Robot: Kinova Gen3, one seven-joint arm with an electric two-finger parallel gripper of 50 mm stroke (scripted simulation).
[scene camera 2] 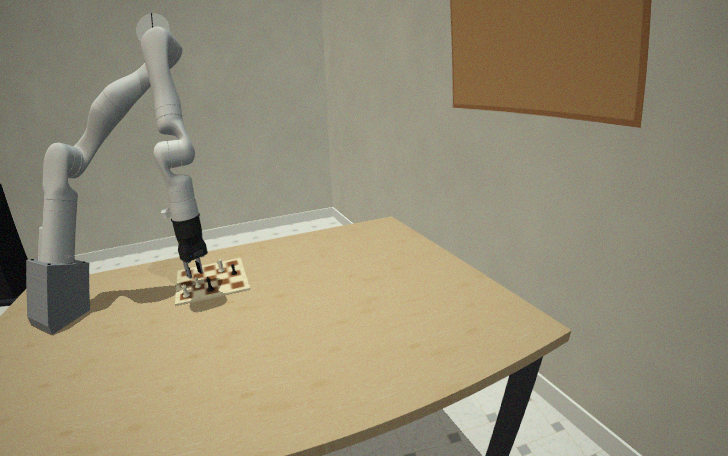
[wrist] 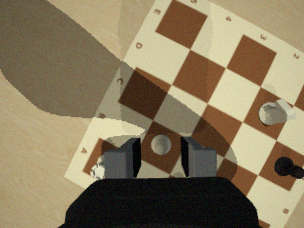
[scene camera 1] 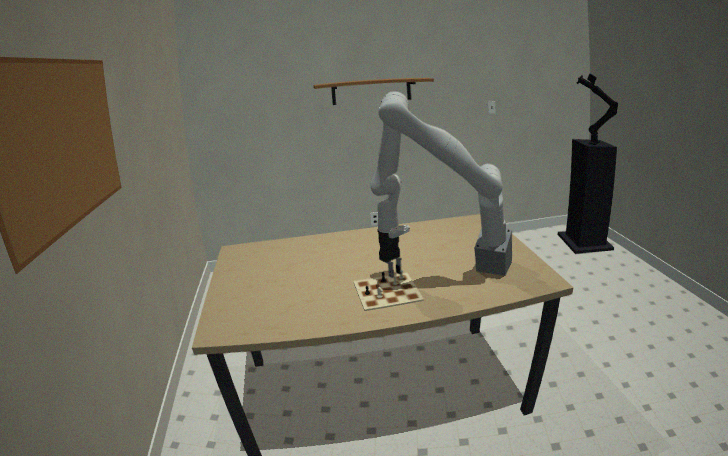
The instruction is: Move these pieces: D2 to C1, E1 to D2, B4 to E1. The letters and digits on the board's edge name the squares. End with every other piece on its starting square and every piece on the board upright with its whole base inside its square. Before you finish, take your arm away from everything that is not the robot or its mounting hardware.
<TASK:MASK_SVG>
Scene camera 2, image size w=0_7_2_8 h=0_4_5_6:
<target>my gripper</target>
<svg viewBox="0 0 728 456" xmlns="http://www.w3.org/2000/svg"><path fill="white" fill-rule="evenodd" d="M199 217L183 223L172 222L175 236L179 243L179 257L183 261L186 276L189 279L192 278L188 263L196 260L197 271L202 274L203 269L200 257L202 258L202 256L204 257L208 253L206 243L202 239Z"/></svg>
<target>chessboard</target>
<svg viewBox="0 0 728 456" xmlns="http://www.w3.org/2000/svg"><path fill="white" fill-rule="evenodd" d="M241 258L222 261L225 271L221 273L218 272L219 267L217 263L203 265L202 274L197 271L197 267L190 268L192 279L186 277L185 269L179 270L177 273L175 306L250 290ZM182 284L187 286L187 292L190 294L187 298L183 297ZM207 277L210 278L210 283L214 288L214 291L212 292L207 291ZM195 277L198 278L198 282L201 285L200 288L195 288ZM232 264L235 265L235 270L237 271L236 275L231 274Z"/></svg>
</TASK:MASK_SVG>
